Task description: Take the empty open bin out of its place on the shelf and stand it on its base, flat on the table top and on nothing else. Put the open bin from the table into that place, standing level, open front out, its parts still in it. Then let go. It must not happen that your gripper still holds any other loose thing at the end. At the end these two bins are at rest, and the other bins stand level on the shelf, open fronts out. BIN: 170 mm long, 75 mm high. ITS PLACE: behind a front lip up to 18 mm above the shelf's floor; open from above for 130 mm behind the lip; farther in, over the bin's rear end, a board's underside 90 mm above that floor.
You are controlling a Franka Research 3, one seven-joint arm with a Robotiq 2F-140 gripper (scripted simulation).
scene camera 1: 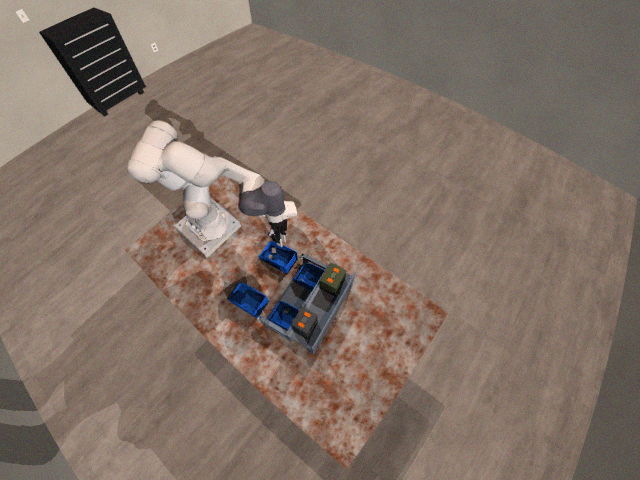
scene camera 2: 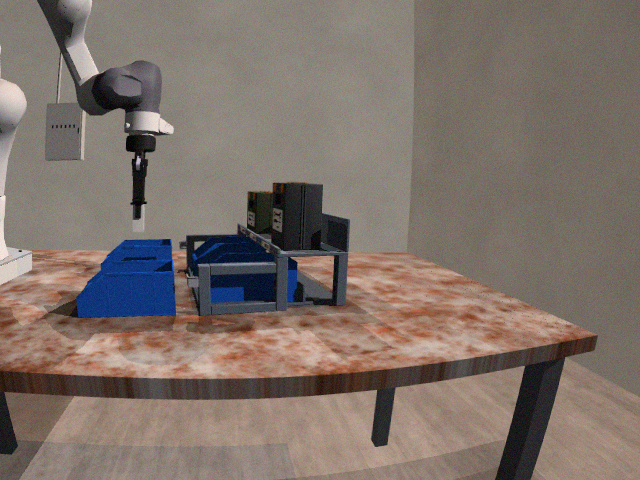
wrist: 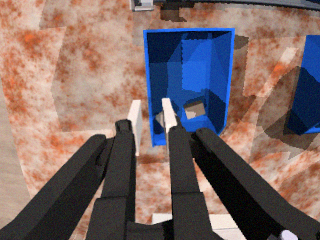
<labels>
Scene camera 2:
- my gripper: 138, 230
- green box: 259, 212
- dark box: 296, 207
</labels>
